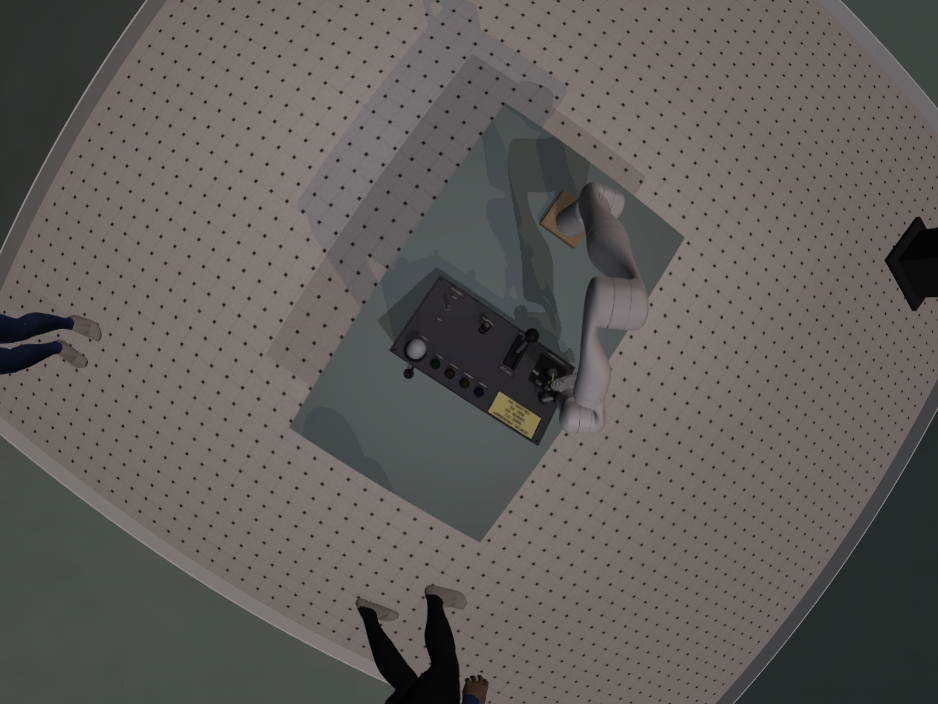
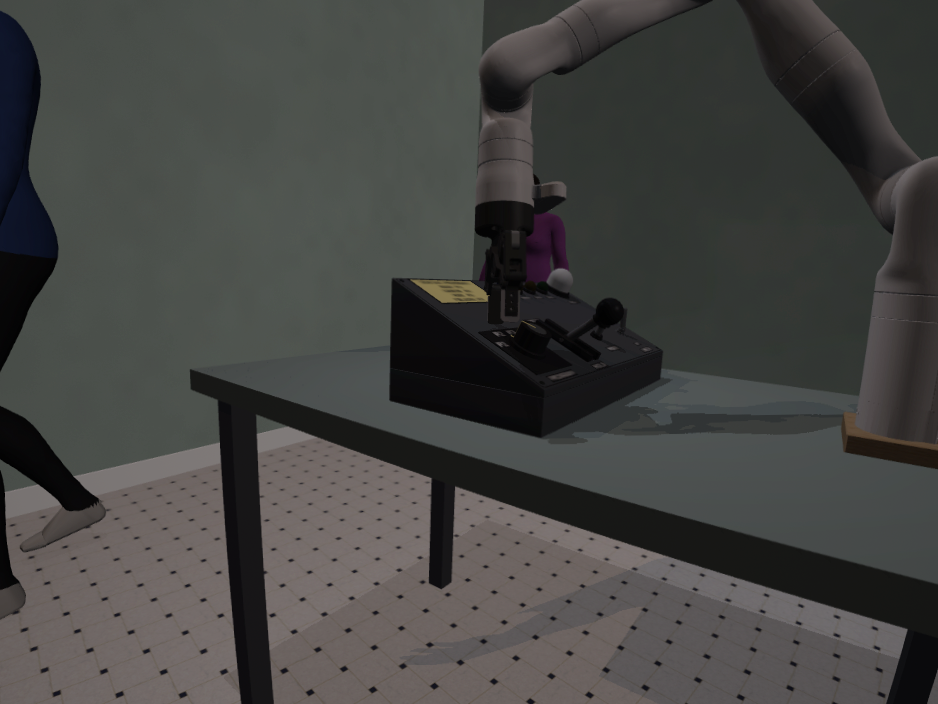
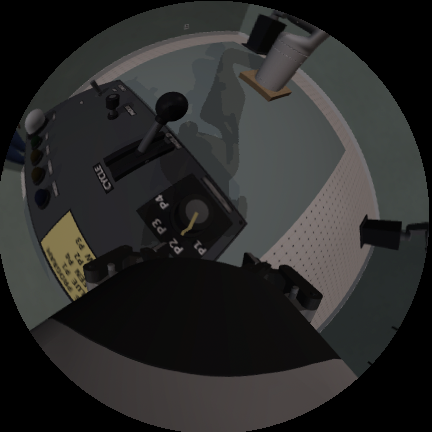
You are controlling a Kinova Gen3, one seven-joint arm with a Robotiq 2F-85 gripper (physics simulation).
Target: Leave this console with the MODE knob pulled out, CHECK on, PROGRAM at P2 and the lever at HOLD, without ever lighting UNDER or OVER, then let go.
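Note:
The dark console [image 1: 462, 337] [image 2: 454, 356] [image 3: 75, 135] stands on the table. Its PROGRAM knob [image 2: 531, 335] [image 3: 196, 211] has a yellow pointer towards the P2 label. The black-balled lever [image 1: 531, 334] [image 2: 608, 311] [image 3: 171, 106] leans towards the HOLD end of its slot. The MODE knob [image 1: 484, 325] [image 3: 112, 102] stands up from the panel on a stem. The CHECK toggle [image 1: 447, 300] [image 3: 96, 88] is at the far end; its setting is too small to tell. My gripper [image 1: 551, 384] [image 2: 503, 303] [image 3: 205, 256] is open and empty, close above the panel beside the PROGRAM knob, on the yellow label's side.
Green [image 3: 36, 141], amber [image 3: 38, 175] and blue [image 3: 41, 198] lamps line one edge and look dark. A white dome [image 1: 415, 348] [image 2: 560, 278] [image 3: 35, 121] and a yellow label [image 1: 515, 413] [image 2: 447, 291] [image 3: 65, 245] are on the console. The arm's wooden base [image 1: 556, 223] [image 3: 272, 95] is beyond it.

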